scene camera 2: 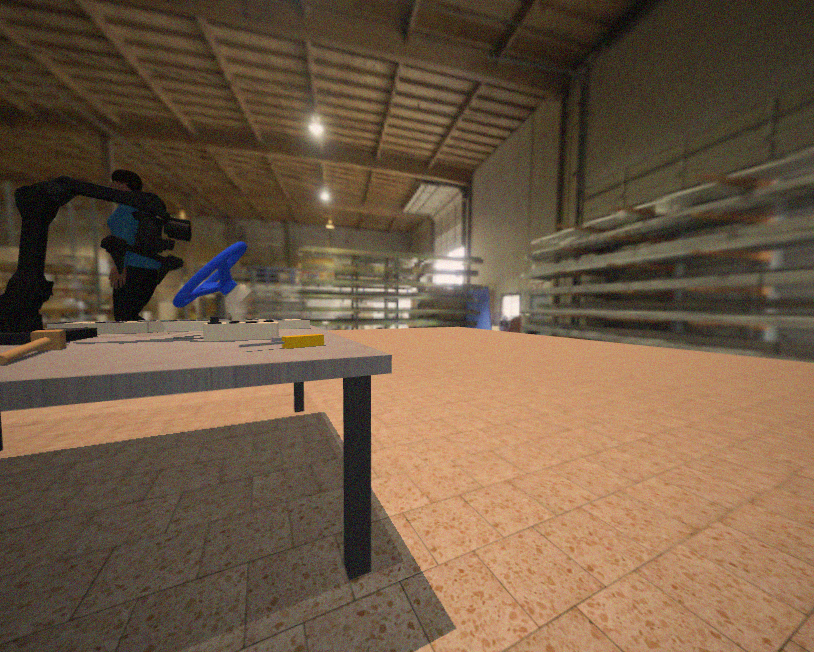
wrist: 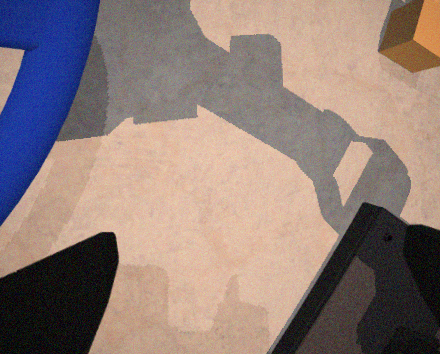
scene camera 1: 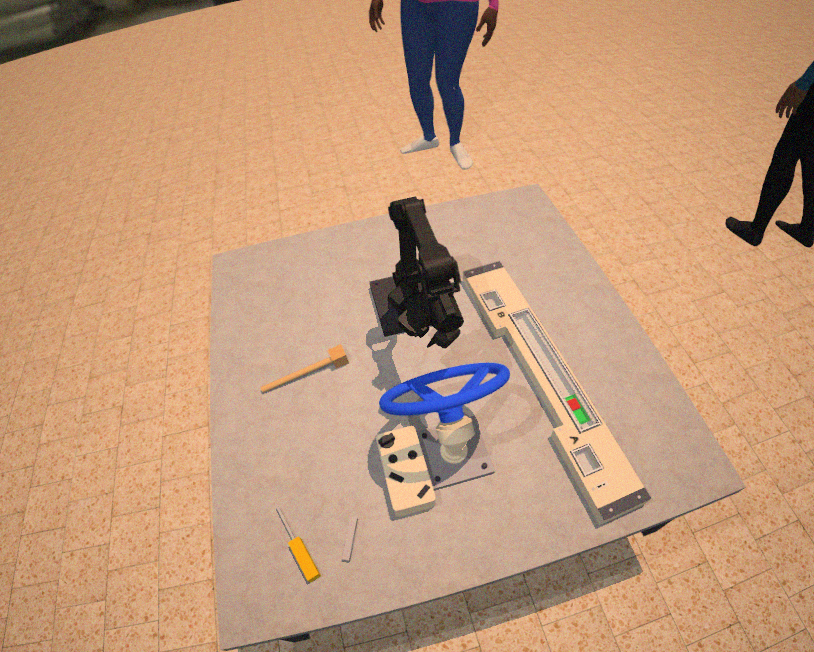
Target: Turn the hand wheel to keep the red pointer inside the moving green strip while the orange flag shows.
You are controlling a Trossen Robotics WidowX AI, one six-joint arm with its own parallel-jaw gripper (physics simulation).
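Frame: origin at the arm's base, x back, y left, z down, level; metres.
Seen in the pictures: gripper, fingertip midpoint: [scene camera 2: 140, 279] [wrist: 262, 244]; arm's base, origin of the base link: [scene camera 2: 20, 331].
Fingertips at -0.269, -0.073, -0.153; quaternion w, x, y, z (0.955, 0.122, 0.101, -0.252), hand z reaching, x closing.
Pixels of each thing's middle, then the offset from my fingertips to it, as dx, dy, dz. "spot": a spot on its surface instead. Level surfaces: height alone.
- long beige housing, surface spot: [scene camera 1: 489, 278] spot: +0.221, +0.325, +0.141
- red pointer, surface spot: [scene camera 1: 573, 404] spot: -0.269, +0.332, +0.142
- green strip, surface spot: [scene camera 1: 580, 414] spot: -0.301, +0.334, +0.142
- A, surface spot: [scene camera 1: 587, 460] spot: -0.416, +0.284, +0.142
- B, surface spot: [scene camera 1: 492, 300] spot: +0.135, +0.293, +0.142
- wooden mallet, body centre: [scene camera 1: 303, 371] [scene camera 2: 29, 347] +0.119, -0.305, +0.165
- yellow screwdriver, body centre: [scene camera 1: 294, 540] [scene camera 2: 284, 342] -0.337, -0.432, +0.168
- hex key, body centre: [scene camera 1: 350, 538] -0.373, -0.308, +0.174
- table, its level: dz +0.182
The blue hand wheel [scene camera 1: 407, 408] [scene camera 2: 234, 251] [wrist: 65, 65] stands tilted on a beige column. My gripper [scene camera 1: 429, 337] [scene camera 2: 178, 260] [wrist: 262, 244] is open and empty, above the table between the arm's base and the wheel, apart from the rim. In the wrist view the rim is at the upper left, beyond the left finger. On the long beige housing [scene camera 1: 489, 278], the red pointer [scene camera 1: 573, 404] lies over the green strip [scene camera 1: 580, 414] near the slot's A end, with green showing on both sides of it. The windows near A [scene camera 1: 587, 460] and B [scene camera 1: 492, 300] look pale; no orange flag shows.
A beige box with black knobs [scene camera 1: 407, 502] sits beside the wheel's column. A wooden mallet [scene camera 1: 298, 375], a yellow screwdriver [scene camera 1: 303, 560] [scene camera 2: 303, 341] and a hex key [scene camera 1: 351, 541] lie on the table [scene camera 1: 258, 455]. Two people stand on the floor beyond the table.
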